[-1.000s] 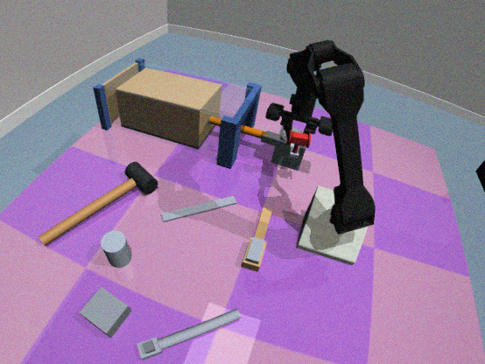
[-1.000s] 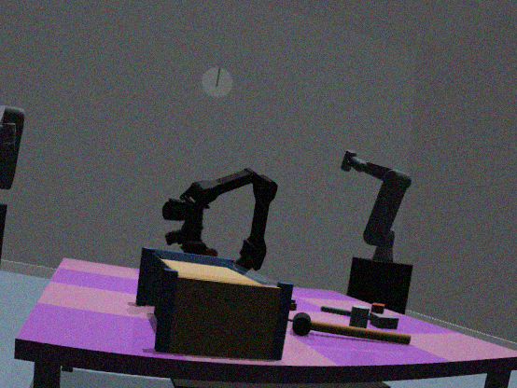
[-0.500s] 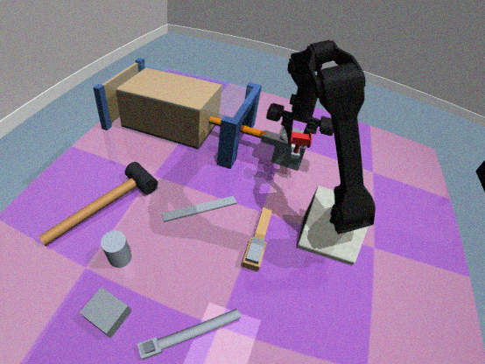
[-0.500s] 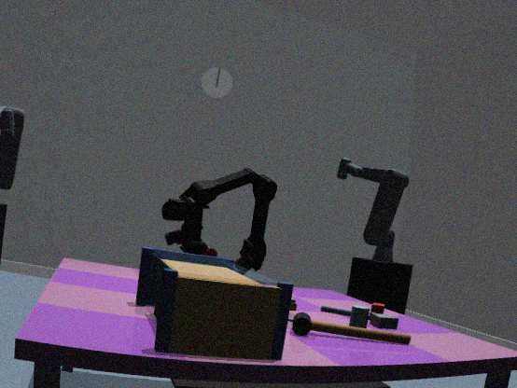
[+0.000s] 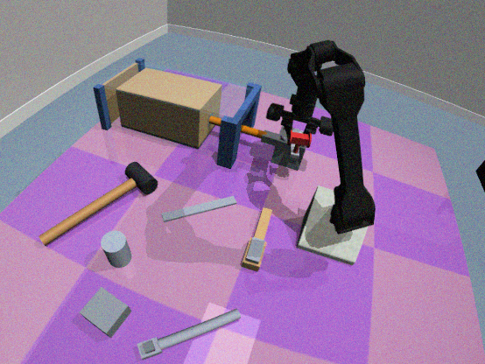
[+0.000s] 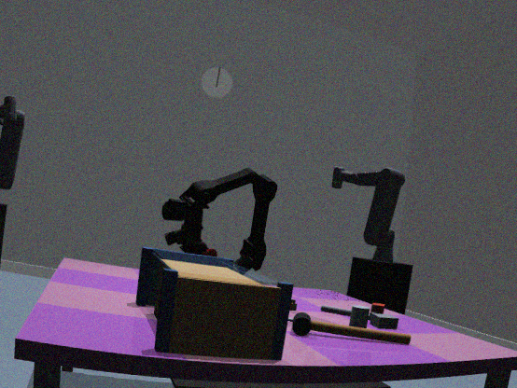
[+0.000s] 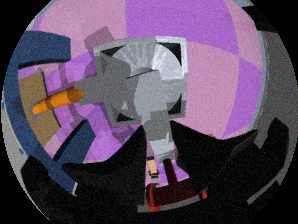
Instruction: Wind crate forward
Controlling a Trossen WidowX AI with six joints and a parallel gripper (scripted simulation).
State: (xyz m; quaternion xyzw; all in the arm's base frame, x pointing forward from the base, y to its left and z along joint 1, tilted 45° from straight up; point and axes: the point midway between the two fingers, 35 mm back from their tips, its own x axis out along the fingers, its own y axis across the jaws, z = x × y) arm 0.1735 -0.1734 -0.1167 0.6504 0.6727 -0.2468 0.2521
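The grey crank handle is 20 mm to the left of my gripper tip and 20 mm above it. The rest, counted from my gripper tip: grey winch: 10 mm behind, 50 mm to the right, 60 mm below; then blue frame: 170 mm ahead, 50 mm to the right, 10 mm above; then red knob: 10 mm behind, 60 mm to the left, 50 mm above.
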